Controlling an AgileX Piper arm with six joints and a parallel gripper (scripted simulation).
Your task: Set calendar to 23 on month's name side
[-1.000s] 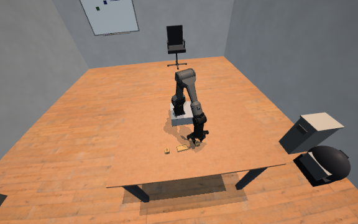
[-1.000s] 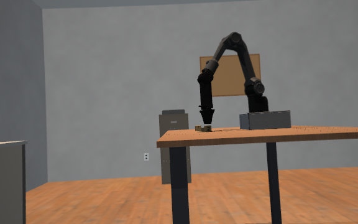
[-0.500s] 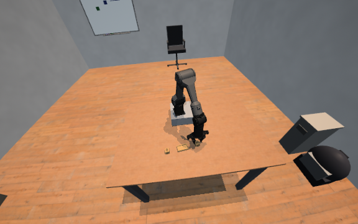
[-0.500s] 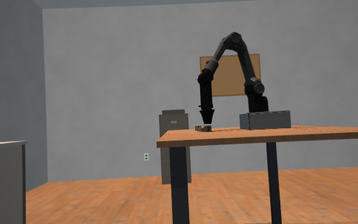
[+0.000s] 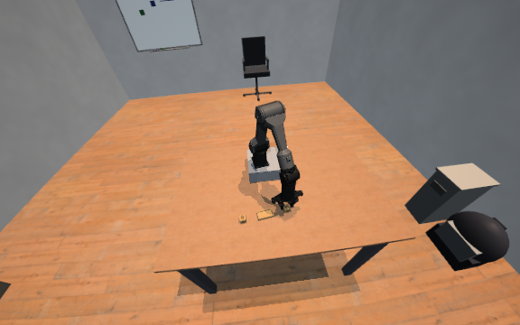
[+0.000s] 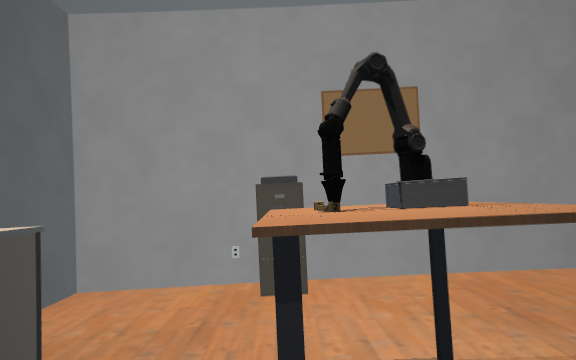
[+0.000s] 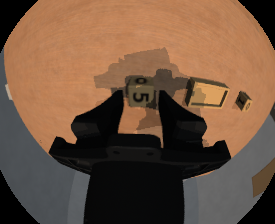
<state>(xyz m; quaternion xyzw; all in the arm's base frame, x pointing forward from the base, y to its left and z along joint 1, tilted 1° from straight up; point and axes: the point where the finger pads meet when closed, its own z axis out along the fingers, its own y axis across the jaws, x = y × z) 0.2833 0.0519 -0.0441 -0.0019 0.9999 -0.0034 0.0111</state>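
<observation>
The tan calendar tray lies 11 cm to the right of my hand and 2 cm below it. Also, from my hand: tan calendar cube 22 cm to the right, 2 cm below.
</observation>
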